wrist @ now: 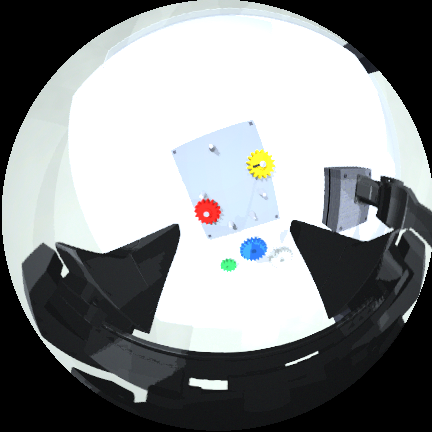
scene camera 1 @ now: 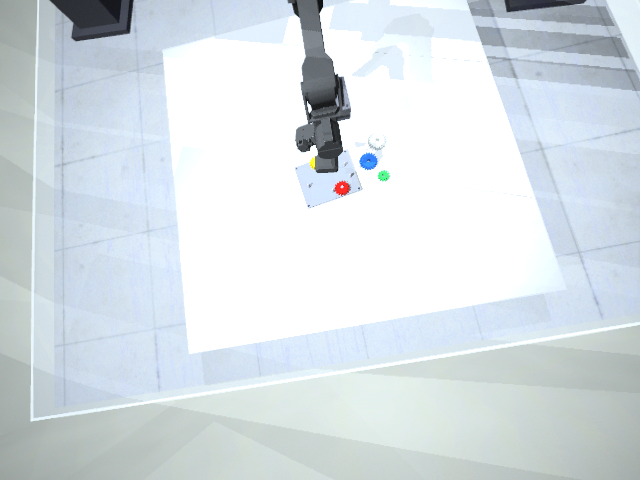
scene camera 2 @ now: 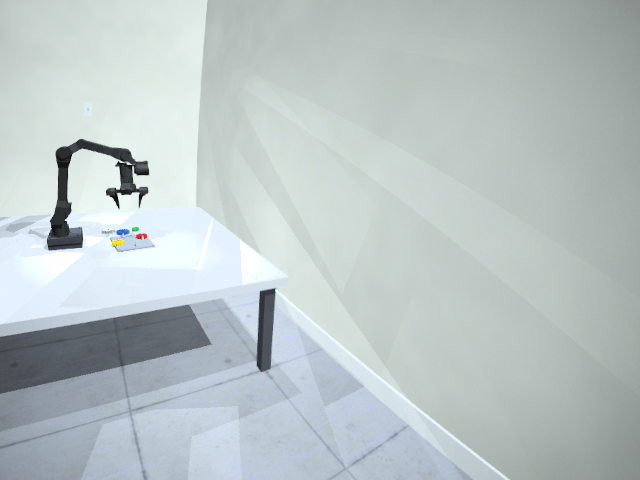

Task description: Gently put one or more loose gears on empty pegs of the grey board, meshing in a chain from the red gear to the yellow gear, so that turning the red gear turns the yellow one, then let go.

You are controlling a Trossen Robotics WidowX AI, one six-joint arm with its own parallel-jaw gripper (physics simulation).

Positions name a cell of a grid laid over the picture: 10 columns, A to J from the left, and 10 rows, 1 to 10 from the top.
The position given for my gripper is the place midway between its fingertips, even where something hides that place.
Note:
My gripper (scene camera 1: F4) is open and holds nothing. I also see a grey board (scene camera 1: F4).
My gripper is seen too in the wrist view (wrist: F6). The grey board shows as well in the wrist view (wrist: F5).

